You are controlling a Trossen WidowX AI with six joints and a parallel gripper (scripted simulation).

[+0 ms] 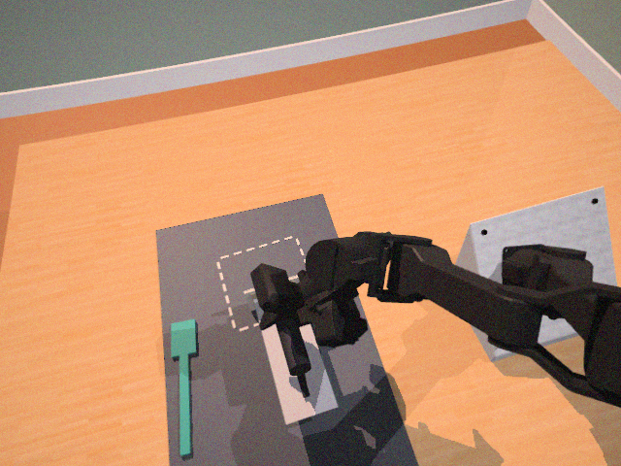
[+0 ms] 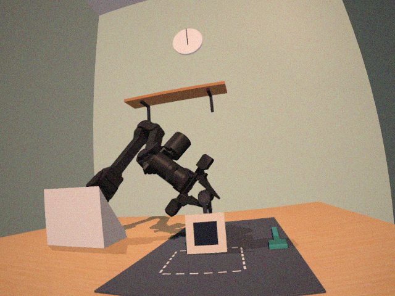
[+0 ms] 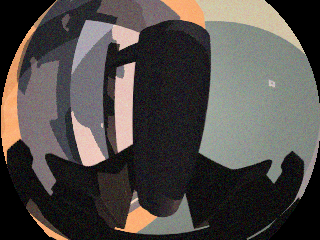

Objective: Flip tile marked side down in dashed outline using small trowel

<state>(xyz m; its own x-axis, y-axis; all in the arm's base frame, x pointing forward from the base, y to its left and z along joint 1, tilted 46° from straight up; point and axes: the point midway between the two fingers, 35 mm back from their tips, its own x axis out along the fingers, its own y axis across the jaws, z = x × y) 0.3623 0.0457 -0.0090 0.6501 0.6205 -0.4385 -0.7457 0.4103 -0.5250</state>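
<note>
Now: the tile 1 cm behind my gripper tip, 9 cm to the right of it and 6 cm below it. The rest, counted from my gripper tip: trowel: 15 cm ahead, 1 cm to the right, 10 cm below; grey mat: 1 cm ahead, 12 cm below.
</note>
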